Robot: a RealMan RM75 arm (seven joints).
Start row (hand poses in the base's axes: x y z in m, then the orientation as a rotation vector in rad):
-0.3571, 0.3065, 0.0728, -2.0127, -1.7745, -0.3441
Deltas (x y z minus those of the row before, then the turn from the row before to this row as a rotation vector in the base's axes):
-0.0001, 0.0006, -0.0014, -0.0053, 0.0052, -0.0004
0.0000, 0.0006, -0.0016, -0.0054, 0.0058, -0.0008
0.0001, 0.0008, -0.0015, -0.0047, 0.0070, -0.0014
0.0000, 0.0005, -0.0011, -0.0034, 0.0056, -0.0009
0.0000, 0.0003, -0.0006, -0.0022, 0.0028, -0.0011
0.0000, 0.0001, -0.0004, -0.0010, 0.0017, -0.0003
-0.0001, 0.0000, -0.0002, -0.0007, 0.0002, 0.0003
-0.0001, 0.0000, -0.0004, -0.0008, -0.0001, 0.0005
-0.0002, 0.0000, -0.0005, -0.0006, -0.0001, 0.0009
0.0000, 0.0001, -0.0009, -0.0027, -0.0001, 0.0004
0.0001, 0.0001, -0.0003, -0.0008, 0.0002, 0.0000
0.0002, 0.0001, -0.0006, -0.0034, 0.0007, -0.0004
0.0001, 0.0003, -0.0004, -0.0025, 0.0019, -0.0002
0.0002, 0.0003, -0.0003, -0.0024, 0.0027, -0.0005
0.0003, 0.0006, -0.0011, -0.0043, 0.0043, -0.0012
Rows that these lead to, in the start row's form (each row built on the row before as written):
-0.3572, 0.3071, 0.0714, -2.0158, -1.7737, -0.3343
-0.3572, 0.3077, 0.0698, -2.0192, -1.7722, -0.3239
-0.3571, 0.3085, 0.0683, -2.0225, -1.7690, -0.3130
-0.3571, 0.3090, 0.0672, -2.0247, -1.7665, -0.3045
-0.3571, 0.3093, 0.0666, -2.0267, -1.7649, -0.3000
-0.3571, 0.3094, 0.0662, -2.0273, -1.7641, -0.2975
-0.3572, 0.3094, 0.0660, -2.0275, -1.7646, -0.2966
-0.3573, 0.3094, 0.0656, -2.0276, -1.7655, -0.2959
-0.3575, 0.3094, 0.0651, -2.0272, -1.7667, -0.2952
-0.3575, 0.3095, 0.0642, -2.0287, -1.7685, -0.2930
-0.3574, 0.3096, 0.0639, -2.0292, -1.7688, -0.2921
-0.3572, 0.3097, 0.0633, -2.0318, -1.7697, -0.2887
-0.3571, 0.3100, 0.0629, -2.0333, -1.7696, -0.2847
-0.3569, 0.3103, 0.0626, -2.0349, -1.7687, -0.2800
-0.3566, 0.3109, 0.0615, -2.0381, -1.7670, -0.2722

